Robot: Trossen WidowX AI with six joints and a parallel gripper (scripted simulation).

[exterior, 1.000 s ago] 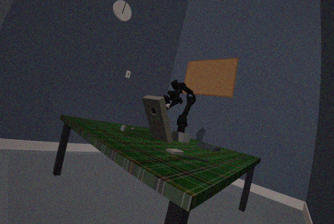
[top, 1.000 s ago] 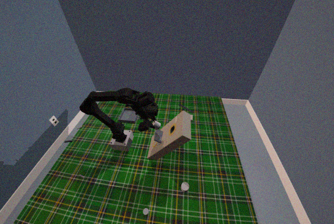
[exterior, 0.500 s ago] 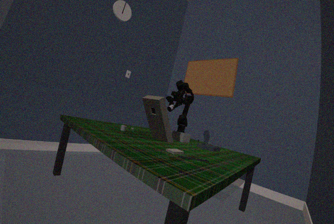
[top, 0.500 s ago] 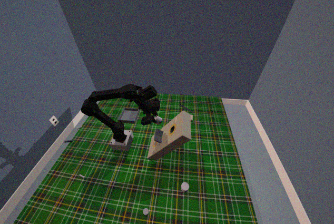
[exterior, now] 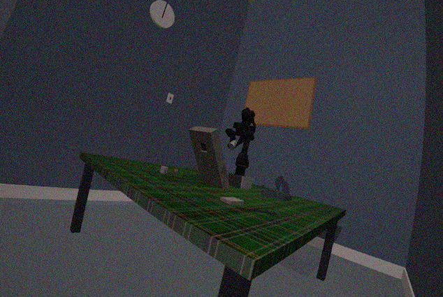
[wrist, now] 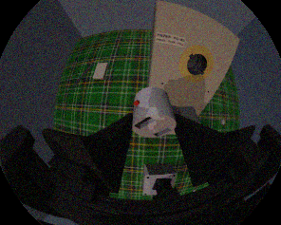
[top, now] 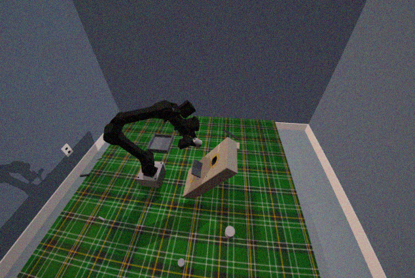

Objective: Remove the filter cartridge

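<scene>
Now: gripper tip 340 mm past the dark grey tray, 140 mm to the right of it and 250 mm above it. Also, from my gripper tip: grey flap 30 mm ahead, 80 mm to the right, 120 mm below; tan service panel 80 mm ahead, 80 mm to the right, 110 mm below; round filter cartridge right at my gripper tip.
</scene>
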